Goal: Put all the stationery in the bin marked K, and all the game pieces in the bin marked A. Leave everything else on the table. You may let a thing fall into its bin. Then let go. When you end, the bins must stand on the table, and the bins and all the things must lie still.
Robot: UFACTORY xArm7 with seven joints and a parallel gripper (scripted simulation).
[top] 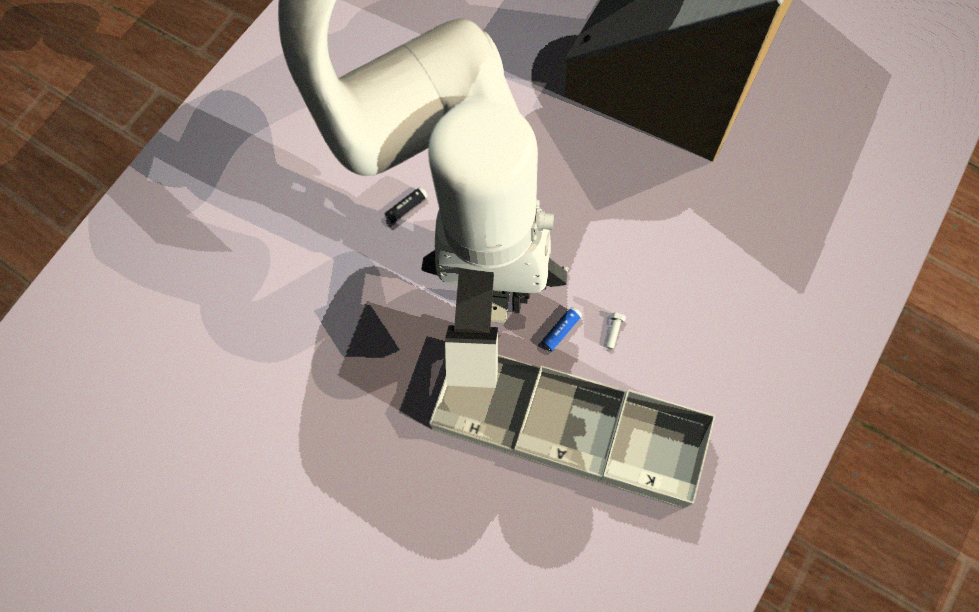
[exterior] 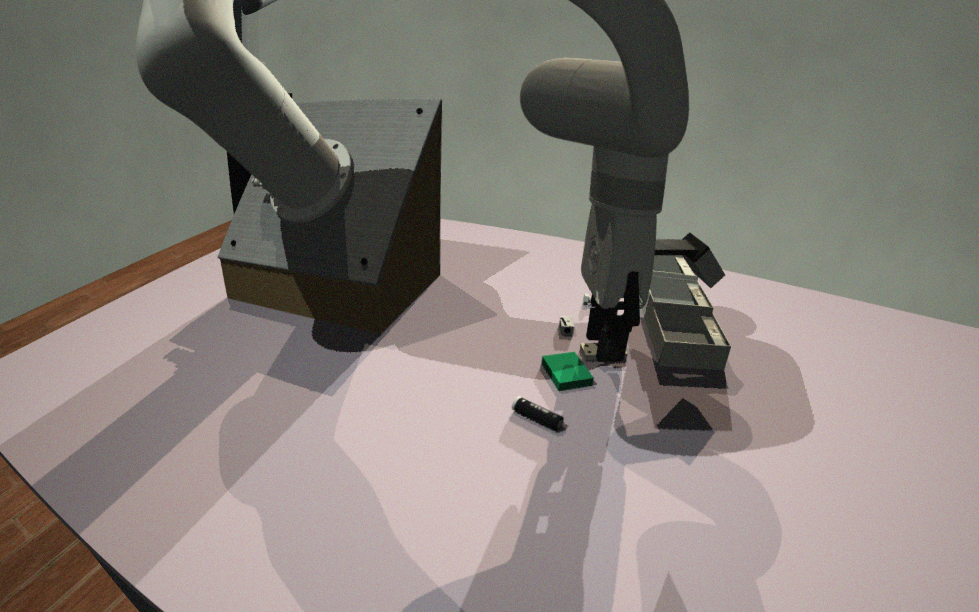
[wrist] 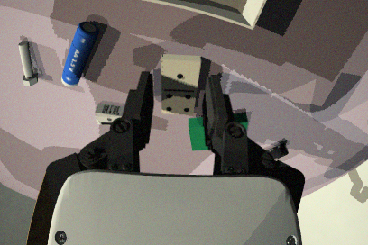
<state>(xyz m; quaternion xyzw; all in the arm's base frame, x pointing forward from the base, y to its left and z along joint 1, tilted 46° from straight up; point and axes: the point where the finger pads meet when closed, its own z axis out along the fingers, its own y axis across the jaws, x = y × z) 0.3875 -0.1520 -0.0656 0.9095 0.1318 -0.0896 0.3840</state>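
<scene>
Right now the domino is 20 mm below my hand. Also, from my hand: blue battery: 70 mm to the left, 20 mm below; then white pencil sharpener: 50 mm behind, 40 mm to the left, 20 mm below; then green block: 50 mm to the right, 40 mm behind, 20 mm below.
</scene>
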